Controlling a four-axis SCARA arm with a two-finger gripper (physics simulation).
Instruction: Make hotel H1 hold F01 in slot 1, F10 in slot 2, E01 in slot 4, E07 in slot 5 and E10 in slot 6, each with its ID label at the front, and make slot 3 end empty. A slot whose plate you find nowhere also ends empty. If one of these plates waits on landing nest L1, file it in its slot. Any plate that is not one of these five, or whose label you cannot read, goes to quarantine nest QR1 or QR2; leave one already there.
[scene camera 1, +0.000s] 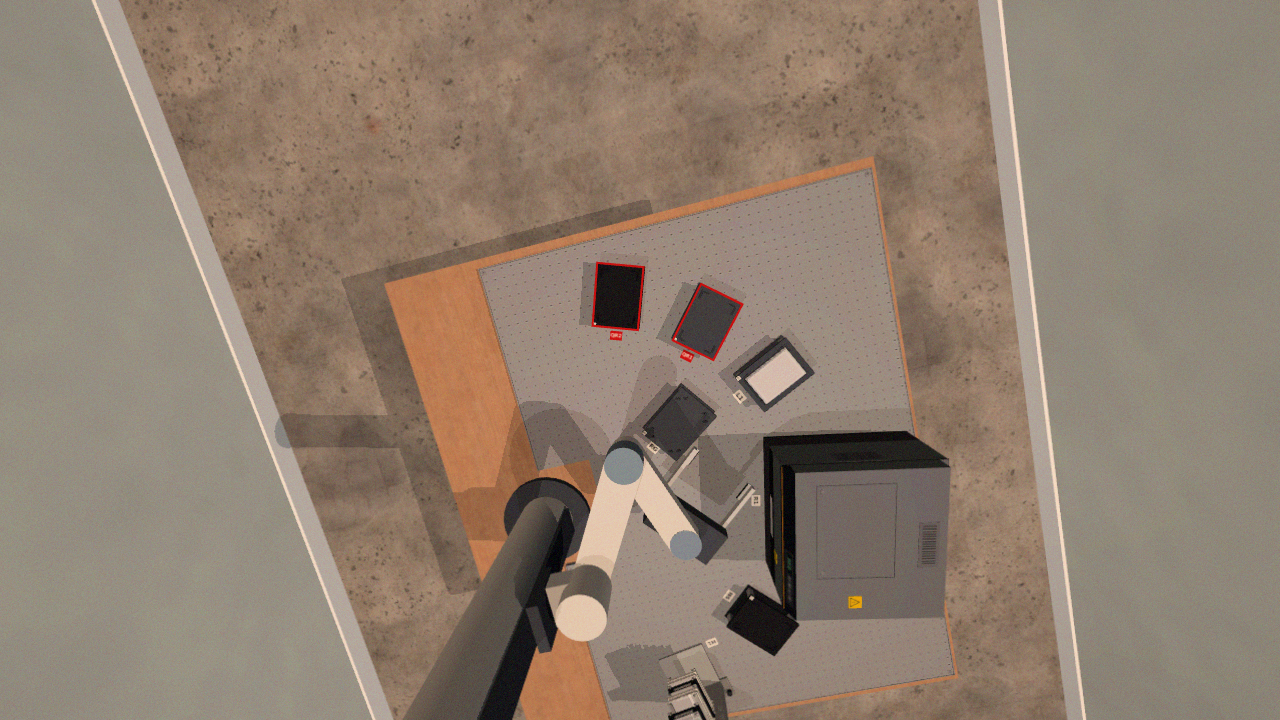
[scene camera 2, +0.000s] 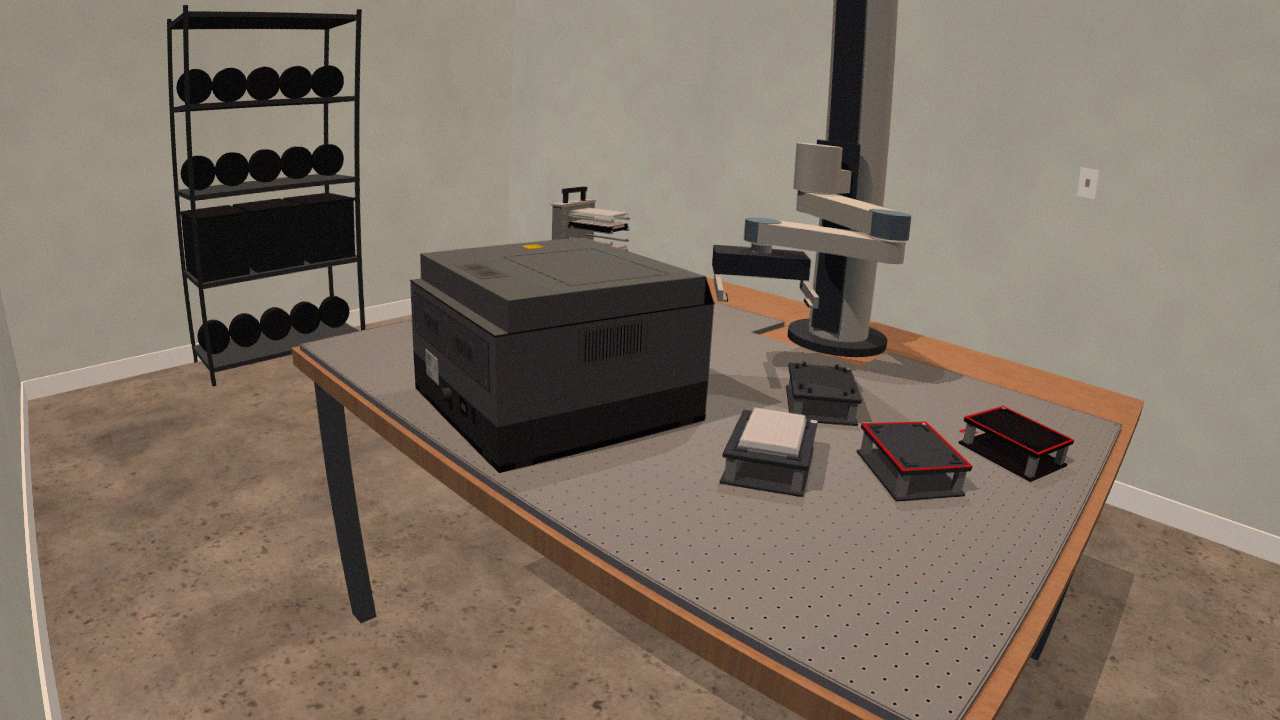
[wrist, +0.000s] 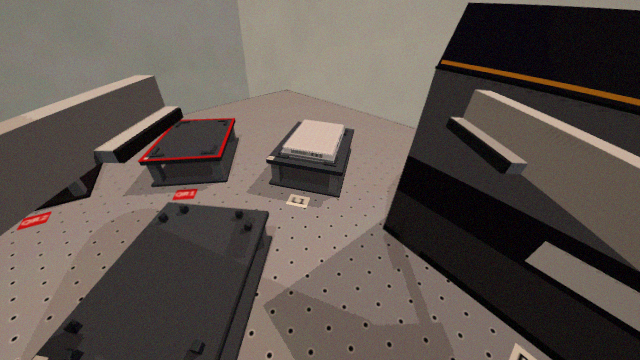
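Observation:
My gripper (scene camera 1: 723, 469) (scene camera 2: 765, 293) (wrist: 318, 100) is open and empty, above the table between the arm column and the large instrument. A white plate (scene camera 1: 776, 376) (scene camera 2: 775, 431) (wrist: 315, 137) lies flat on landing nest L1 (scene camera 1: 785, 343) (scene camera 2: 810, 443) (wrist: 306, 179); its front edge bears dark print too blurred to read. Red-rimmed nests QR1 (scene camera 1: 707, 320) (scene camera 2: 914, 445) (wrist: 192, 140) and QR2 (scene camera 1: 617, 295) (scene camera 2: 1017, 430) hold no plate; QR2 is mostly behind the left finger in the wrist view. Hotel H1 (scene camera 2: 562, 214) holds several plates; their labels cannot be read and its lower slots are hidden.
A dark stand with small pegs (scene camera 1: 678, 420) (scene camera 2: 823, 380) (wrist: 175, 280) stands near the gripper. The large grey and black instrument (scene camera 1: 854, 528) (scene camera 2: 554, 358) (wrist: 465, 240) rises beside it. A black nest (scene camera 1: 760, 619) stands between the instrument and the hotel. The arm column (scene camera 2: 872, 116) stands at the table's edge.

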